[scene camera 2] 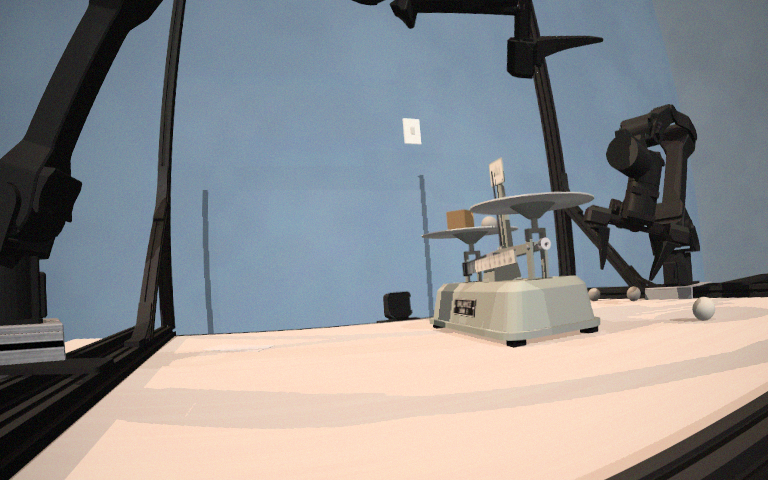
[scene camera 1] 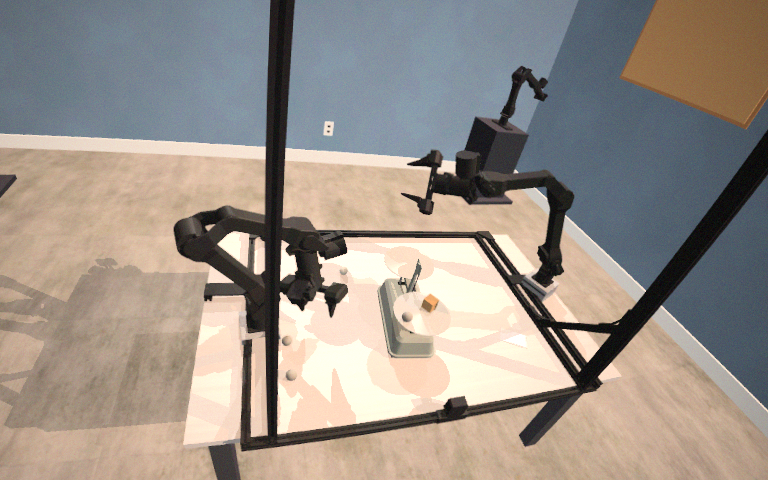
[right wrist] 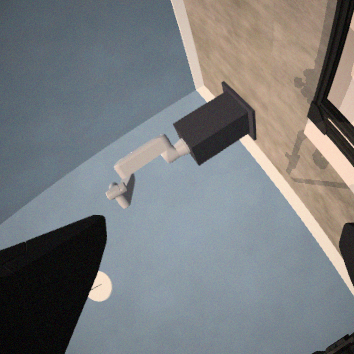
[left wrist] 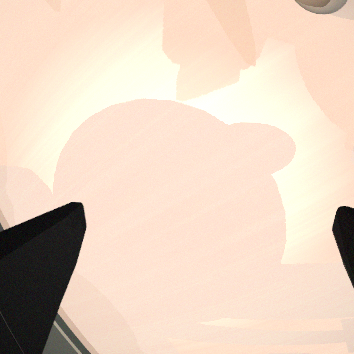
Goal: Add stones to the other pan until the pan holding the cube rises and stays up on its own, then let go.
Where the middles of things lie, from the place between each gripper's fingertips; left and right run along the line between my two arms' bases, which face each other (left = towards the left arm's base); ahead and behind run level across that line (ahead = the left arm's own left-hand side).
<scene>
The balance scale [scene camera 2: 504, 306] lies 260 mm behind my right hand, 230 mm below it and 20 mm to the left of it.
The balance scale lies 26 cm to the right of my left hand, 6 cm above it and 2 cm behind it.
</scene>
